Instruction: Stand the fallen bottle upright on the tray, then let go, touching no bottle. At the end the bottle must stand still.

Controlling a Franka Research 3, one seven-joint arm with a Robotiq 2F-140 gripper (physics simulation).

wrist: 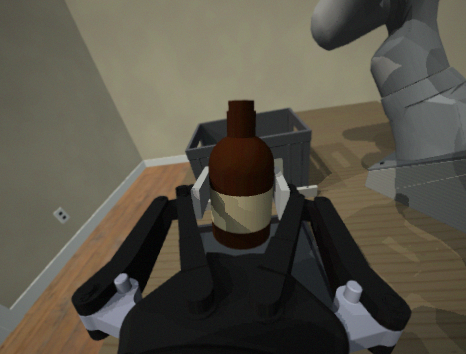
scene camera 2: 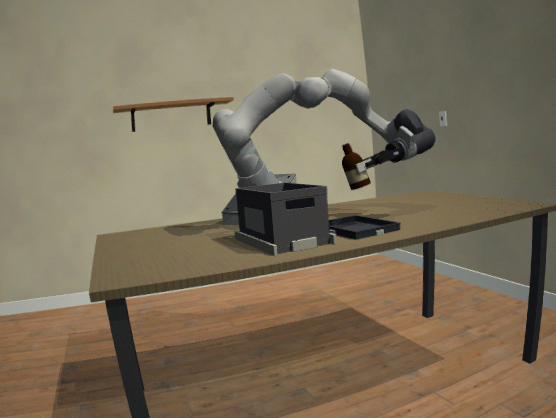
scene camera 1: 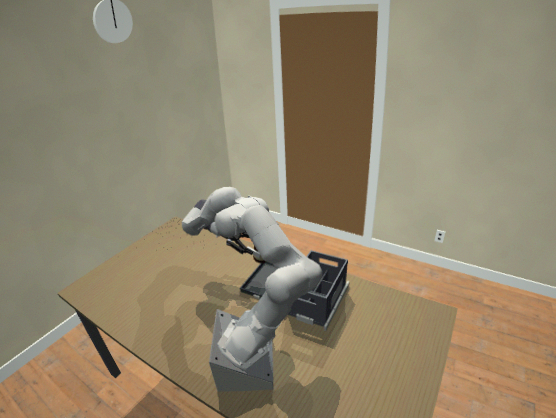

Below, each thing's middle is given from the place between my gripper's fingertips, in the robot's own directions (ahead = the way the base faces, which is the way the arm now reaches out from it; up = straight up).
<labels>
My hand is 20 mm to the right of the brown bottle [scene camera 2: 356,180] and 10 mm below it.
</labels>
